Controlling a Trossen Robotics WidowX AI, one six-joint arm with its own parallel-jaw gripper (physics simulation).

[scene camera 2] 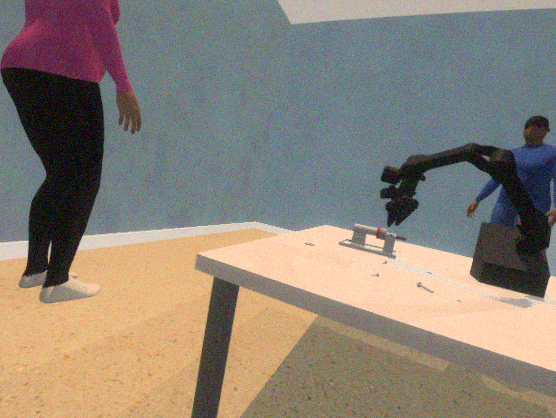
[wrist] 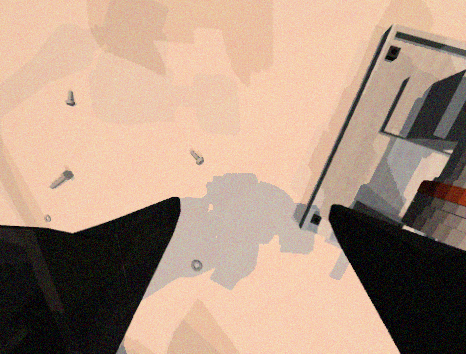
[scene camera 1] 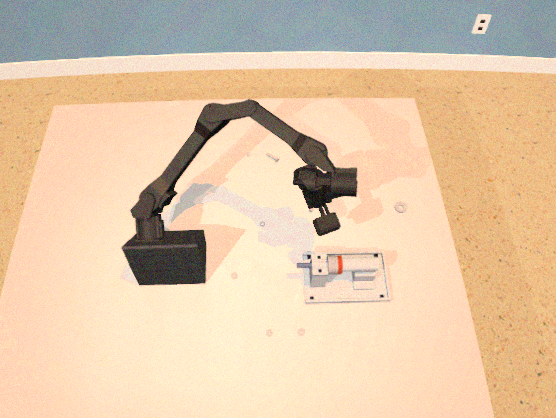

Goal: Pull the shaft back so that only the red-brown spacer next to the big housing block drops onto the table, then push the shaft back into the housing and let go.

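Frame: origin at the arm's base, x left, y ahead, z down, level; metres.
Where they show: gripper, fingertip midpoint: (scene camera 2: 392,226) (wrist: 254,207) (scene camera 1: 318,210); arm's base, link origin: (scene camera 2: 526,247) (scene camera 1: 149,238).
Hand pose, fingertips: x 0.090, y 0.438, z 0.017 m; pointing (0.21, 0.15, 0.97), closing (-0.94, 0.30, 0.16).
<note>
Each offset is from my fingertips to the top centre of the thing. "spot": to the spot under its first point.
The fixture's base plate (scene camera 1: 345,297) (scene camera 2: 369,251) (wrist: 357,125) lies on the table. The big housing block (scene camera 1: 364,264) (scene camera 2: 365,229) is at its right in scene camera 1. The red-brown spacer @(dz +0.025, dx -0.138, dy +0.049 m) (scene camera 1: 340,264) (scene camera 2: 379,232) (wrist: 444,193) sits against the housing. A pale section @(spot: dz +0.028, dx -0.150, dy +0.031 m) (scene camera 1: 333,265) lies between it and the smaller support block (scene camera 1: 319,265) (scene camera 2: 389,244). The dark shaft end @(spot: dz +0.043, dx -0.141, dy -0.045 m) (scene camera 1: 303,265) (scene camera 2: 401,238) sticks out beyond the support; the wrist view does not show it. My gripper (scene camera 1: 326,223) (scene camera 2: 394,223) (wrist: 254,207) is open and empty, above the table and the fixture's back-left area, touching nothing.
A long screw @(dz +0.112, dx +0.290, dy -0.115 m) (scene camera 1: 272,157) (scene camera 2: 425,287) (wrist: 62,178), a small screw @(dz +0.115, dx +0.089, dy -0.003 m) (wrist: 197,157), a washer @(dz +0.124, dx +0.093, dy +0.270 m) (scene camera 1: 400,206) (scene camera 2: 310,244) and a small ring @(dz +0.127, dx +0.041, dy -0.150 m) (scene camera 1: 262,224) (wrist: 196,265) lie on the table. Pale discs @(dz +0.127, dx -0.126, dy -0.228 m) (scene camera 1: 234,275) @(dz +0.127, dx -0.292, dy -0.136 m) (scene camera 1: 269,332) @(dz +0.127, dx -0.291, dy -0.053 m) (scene camera 1: 301,332) also show. Two people stand beyond the table.
</note>
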